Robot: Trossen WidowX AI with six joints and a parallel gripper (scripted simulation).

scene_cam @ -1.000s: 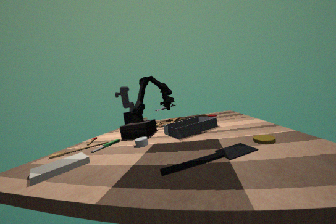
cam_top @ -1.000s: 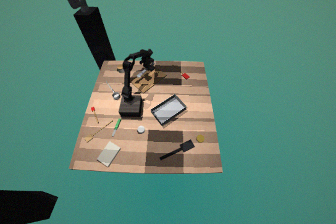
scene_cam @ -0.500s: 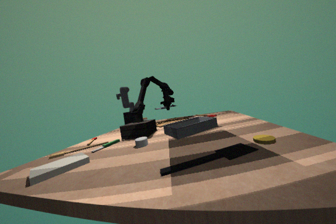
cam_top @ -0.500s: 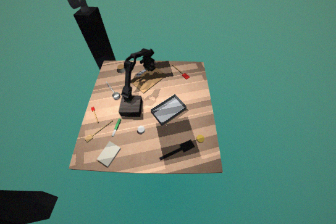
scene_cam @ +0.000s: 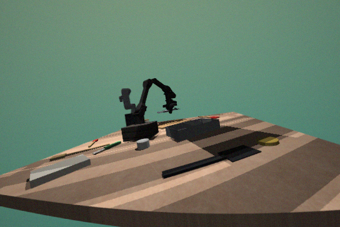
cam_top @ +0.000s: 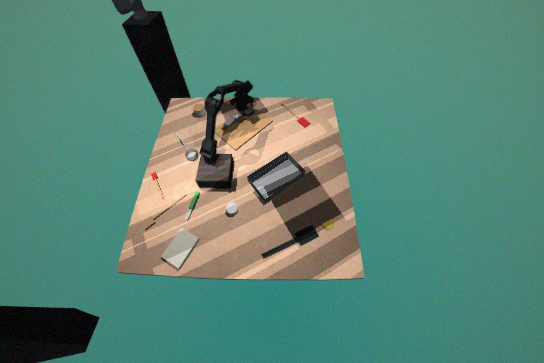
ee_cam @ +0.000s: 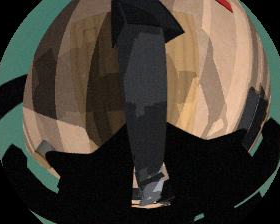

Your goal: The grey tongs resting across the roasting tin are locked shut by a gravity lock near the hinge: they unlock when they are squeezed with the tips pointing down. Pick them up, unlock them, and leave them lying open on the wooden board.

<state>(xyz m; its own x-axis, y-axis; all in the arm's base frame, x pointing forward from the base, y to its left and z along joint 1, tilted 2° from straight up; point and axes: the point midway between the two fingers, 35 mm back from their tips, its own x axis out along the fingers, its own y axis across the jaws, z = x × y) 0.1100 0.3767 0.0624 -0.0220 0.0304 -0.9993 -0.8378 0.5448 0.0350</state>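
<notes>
Now: gripper tip 10 cm above the wooden board, 1 cm to the left of it and 1 cm past it. The rest, counted from my gripper tip: roasting tin: 38 cm to the right, 30 cm ahead, 8 cm below; white cylinder: 63 cm to the right, 9 cm below, 9 cm ahead; red-headed tool: 36 cm ahead, 15 cm to the left, 10 cm below.
</notes>
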